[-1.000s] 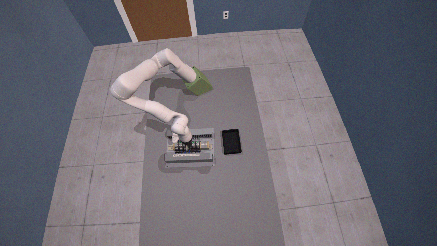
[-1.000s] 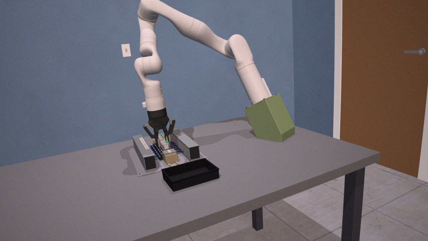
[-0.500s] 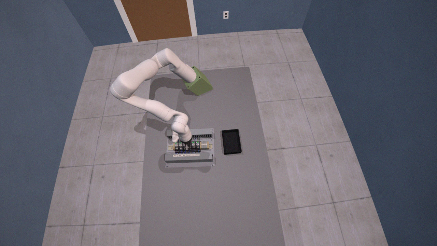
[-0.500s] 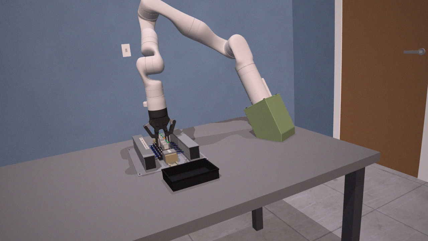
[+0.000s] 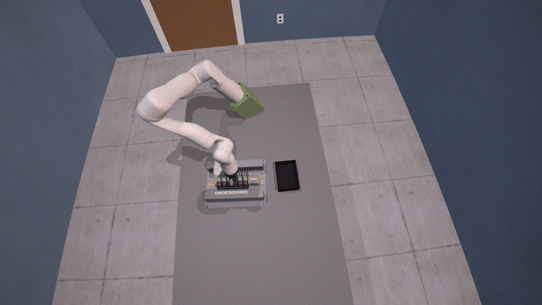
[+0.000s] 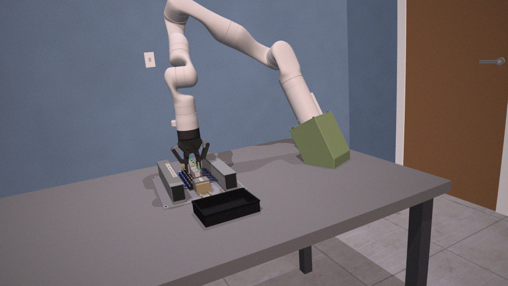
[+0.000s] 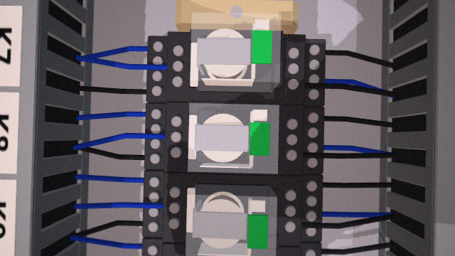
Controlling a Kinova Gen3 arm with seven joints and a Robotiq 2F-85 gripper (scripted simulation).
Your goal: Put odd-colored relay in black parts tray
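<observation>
Right now the relay is 10 mm below my hand. Round my hand: black parts tray 280 mm to the left, 40 mm below, 10 mm behind; then relay panel 30 mm below.
</observation>
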